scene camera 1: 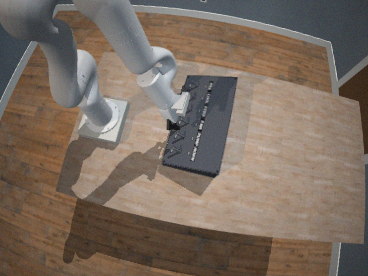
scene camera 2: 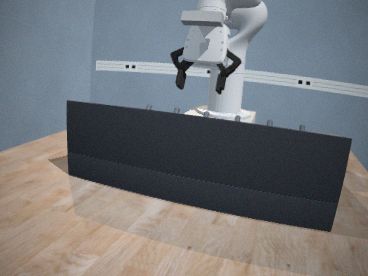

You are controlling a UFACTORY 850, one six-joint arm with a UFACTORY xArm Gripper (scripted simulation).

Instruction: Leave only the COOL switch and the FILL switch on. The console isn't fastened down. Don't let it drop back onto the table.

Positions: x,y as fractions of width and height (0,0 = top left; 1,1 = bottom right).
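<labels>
Dark console: visible in scene camera 1 (0.54,0.53), also in scene camera 2 (0.78,0.64).
</labels>
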